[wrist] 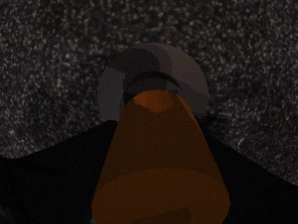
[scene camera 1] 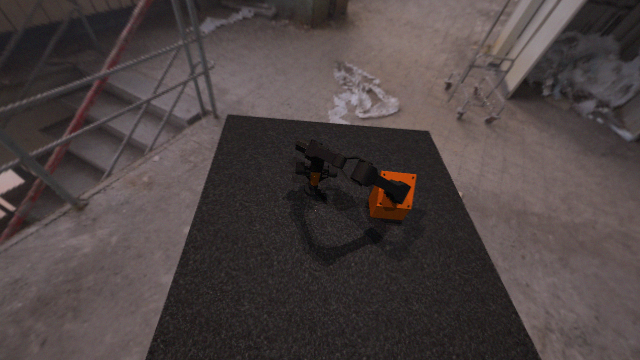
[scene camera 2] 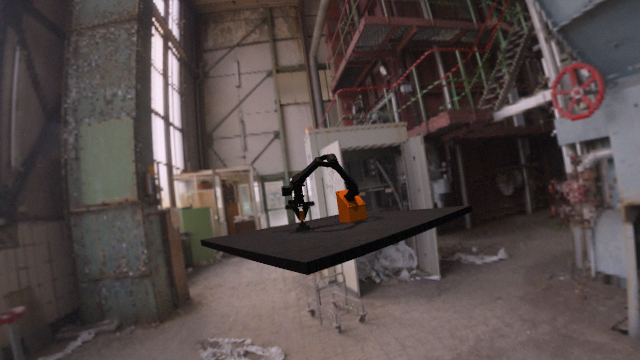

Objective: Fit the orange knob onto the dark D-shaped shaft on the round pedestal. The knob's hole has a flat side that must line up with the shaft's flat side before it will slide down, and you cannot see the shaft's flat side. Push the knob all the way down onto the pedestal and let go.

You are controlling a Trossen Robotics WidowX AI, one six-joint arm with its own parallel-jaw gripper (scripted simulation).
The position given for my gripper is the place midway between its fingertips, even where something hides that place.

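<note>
Gripper (wrist: 157, 135) holding orange knob (wrist: 158, 158). Pedestal (wrist: 152, 65) also in sight.
</note>
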